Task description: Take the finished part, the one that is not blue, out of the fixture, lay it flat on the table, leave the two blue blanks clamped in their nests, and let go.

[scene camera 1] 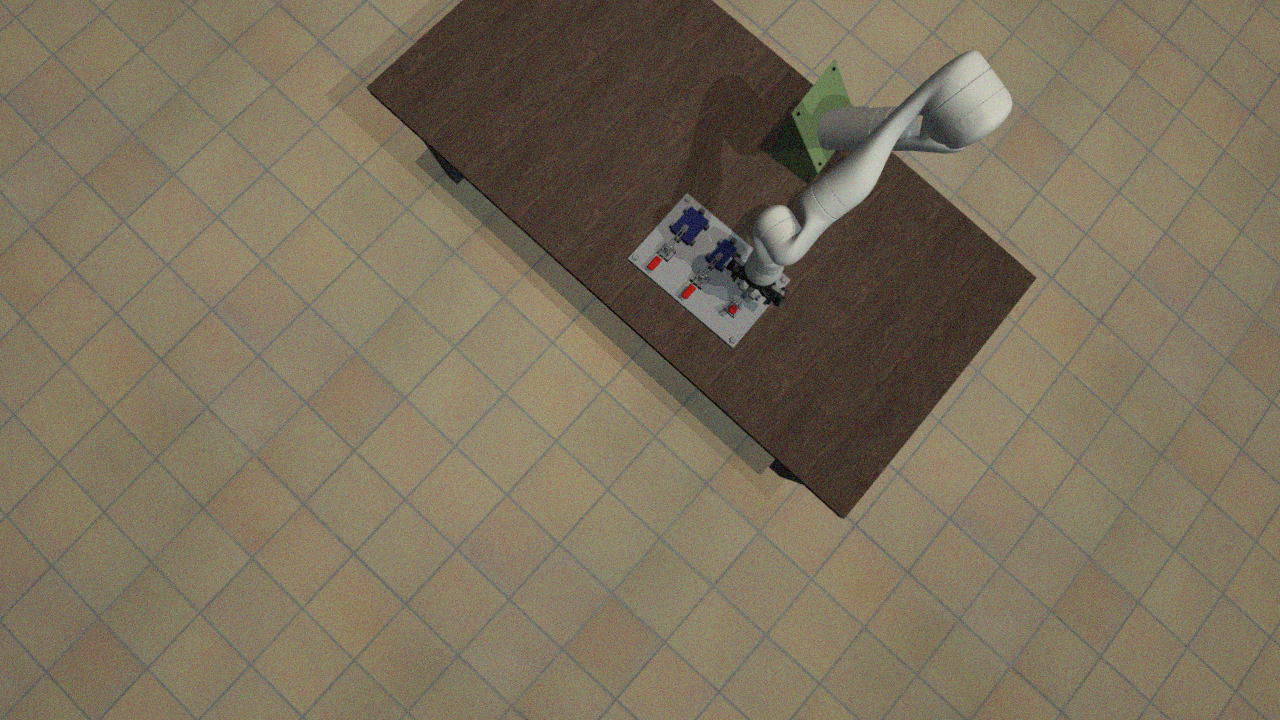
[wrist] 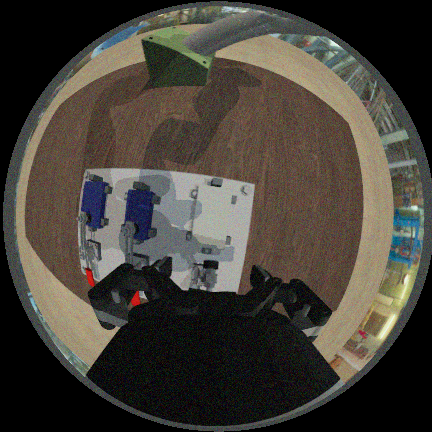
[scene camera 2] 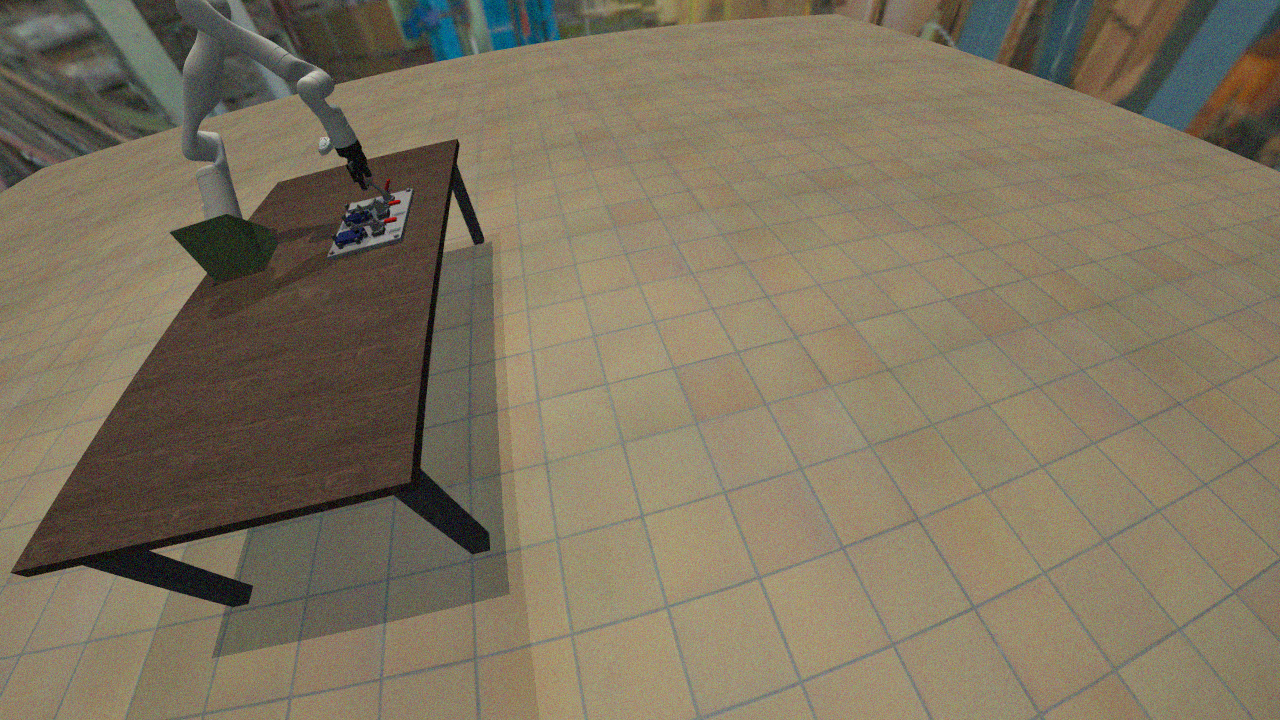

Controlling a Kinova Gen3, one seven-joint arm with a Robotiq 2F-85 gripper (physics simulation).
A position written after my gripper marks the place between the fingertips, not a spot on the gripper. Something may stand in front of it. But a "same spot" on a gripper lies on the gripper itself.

Labels:
My gripper shows in scene camera 1, in the wrist view [211,269] and in scene camera 2. The same spot on my gripper: [scene camera 2: 364,168] is [scene camera 1: 770,294]. One and the same spot on a fixture plate: [scene camera 1: 706,305] is [scene camera 2: 397,206].

